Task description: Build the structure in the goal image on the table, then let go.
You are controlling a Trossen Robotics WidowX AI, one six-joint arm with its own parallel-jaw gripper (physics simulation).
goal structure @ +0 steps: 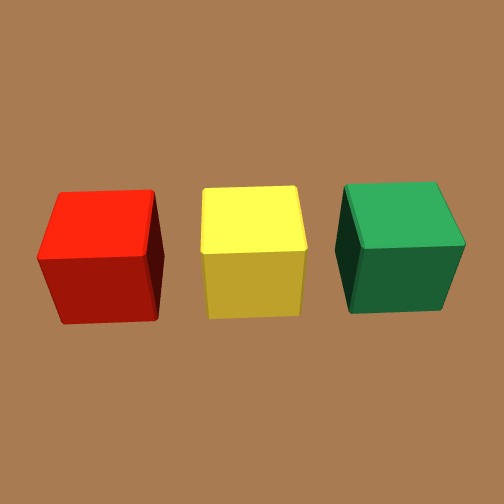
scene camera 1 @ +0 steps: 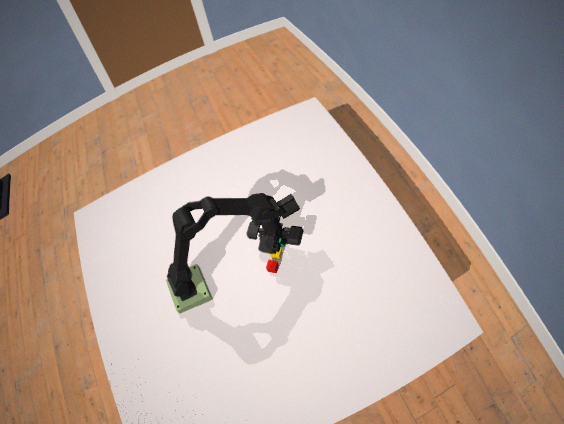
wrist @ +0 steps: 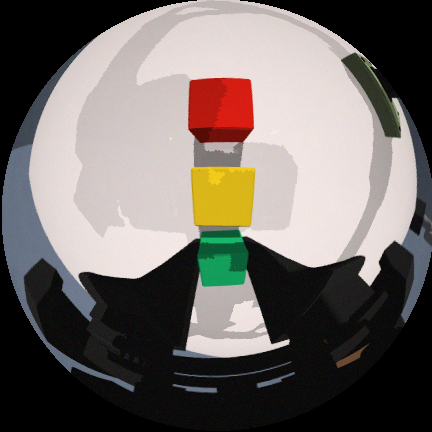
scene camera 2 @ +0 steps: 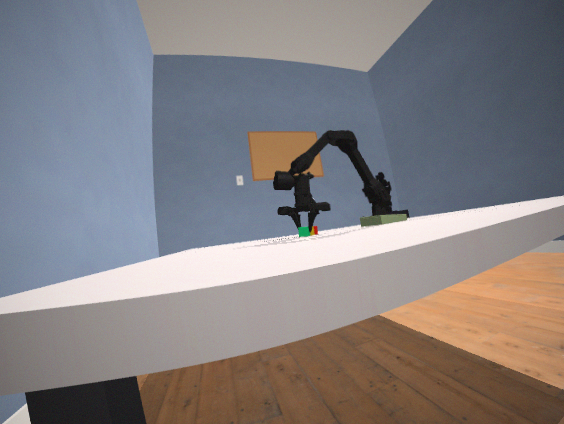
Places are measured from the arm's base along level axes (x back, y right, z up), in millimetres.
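Pixels of known places: gripper, fingertip midpoint: [wrist: 220, 242] [scene camera 2: 305, 232]; arm's base, origin of the base link: [scene camera 1: 186, 290] [scene camera 2: 380, 215].
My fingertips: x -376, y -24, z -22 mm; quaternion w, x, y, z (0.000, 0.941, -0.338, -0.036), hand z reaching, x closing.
For each thing: its top centre in the pictures, then the offset to it from my fingertips. Level surfaces: height alone.
- red cube, middle of its top: [wrist: 220, 99] [scene camera 1: 271, 264] [scene camera 2: 311, 226] dz +20, dx +60, dy +70 mm
- yellow cube, middle of its top: [wrist: 222, 198] [scene camera 1: 275, 251] [scene camera 2: 308, 226] dz +20, dx +27, dy +30 mm
- green cube, middle of its top: [wrist: 221, 273] [scene camera 2: 303, 226] dz +23, dx -7, dy -9 mm
- white table, its level: dz -13 mm
A red cube [scene camera 1: 272, 266] [scene camera 2: 315, 230] [wrist: 221, 105] lies on the white table, farthest from the gripper in the wrist view. A yellow cube [scene camera 1: 276, 254] [scene camera 2: 312, 232] [wrist: 223, 196] lies between it and the green cube, with a gap to the red cube. My gripper [scene camera 2: 305, 229] [wrist: 220, 242] is shut on the green cube [scene camera 1: 281, 242] [scene camera 2: 304, 231] [wrist: 223, 260], low at the table and in line with the other two. A narrow strip shows between green and yellow in the wrist view. Whether the green cube touches the table is too small to tell.
The arm's green base plate [scene camera 1: 201, 294] [scene camera 2: 384, 220] [wrist: 372, 95] stands on the white table [scene camera 1: 380, 320] [scene camera 2: 200, 280], to the left of the cubes in the first scene view. The arm arches from it to the gripper. Shadows of the arm lie around the cubes.
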